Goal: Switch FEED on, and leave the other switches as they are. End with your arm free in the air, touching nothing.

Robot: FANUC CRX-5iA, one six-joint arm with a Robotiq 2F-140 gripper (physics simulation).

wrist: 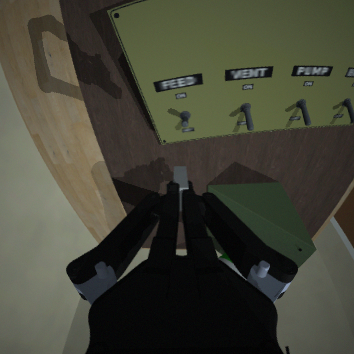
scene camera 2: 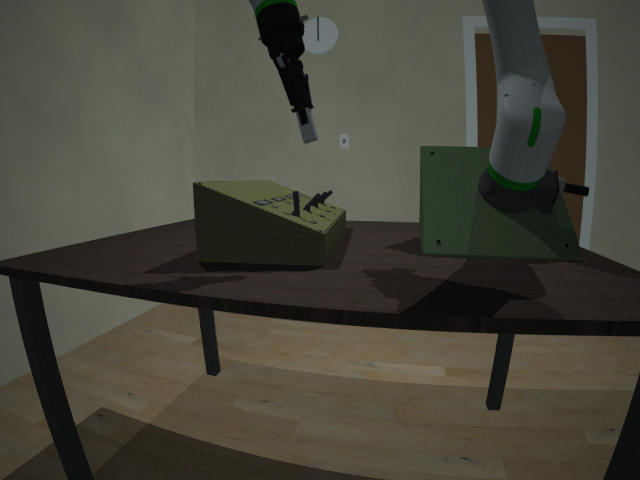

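Where they show: gripper, fingertip midpoint: (wrist: 179, 175) (scene camera 2: 311, 140); arm's base, origin of the base link: (scene camera 2: 508, 189).
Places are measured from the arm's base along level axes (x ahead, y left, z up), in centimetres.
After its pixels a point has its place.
Observation:
The olive switch box (scene camera 2: 258, 227) {x 47.9, y 33.8, z -7.0 cm} (wrist: 200, 35) {x 57.9, y 24.3, z -0.3 cm} stands on the table. Its FEED lever (scene camera 2: 296, 203) {x 43.6, y 26.1, z -3.0 cm} (wrist: 185, 118) {x 44.5, y 25.5, z -2.2 cm} stands upright in the scene view, tipped toward the ON side compared with the others. The VENT lever (wrist: 248, 117) {x 45.7, y 13.8, z -2.8 cm}, the PUMP lever (wrist: 304, 112) {x 48.5, y 2.4, z -3.0 cm} and a partly visible fourth lever (wrist: 349, 109) {x 51.4, y -9.2, z -3.4 cm} lean toward the box's low edge, the side away from their ON labels. My gripper (scene camera 2: 309, 140) {x 40.4, y 25.8, z 9.3 cm} (wrist: 179, 175) {x 40.4, y 25.8, z 9.3 cm} is shut and empty, in the air well above the levers, touching nothing.
A green box with a sloped face (scene camera 2: 449, 206) {x 14.3, y 6.4, z -4.2 cm} (wrist: 265, 205) {x 21.4, y 0.5, z -3.9 cm} stands on the dark table (scene camera 2: 310, 289) {x 32.8, y 44.1, z -14.1 cm} (wrist: 165, 155) {x 29.0, y 30.3, z -14.1 cm}, to the right in the scene view. A second arm part (scene camera 2: 524, 129) {x 0.3, y 19.8, z 11.6 cm} hangs in front of it. A wall and a door (scene camera 2: 568, 103) are behind.

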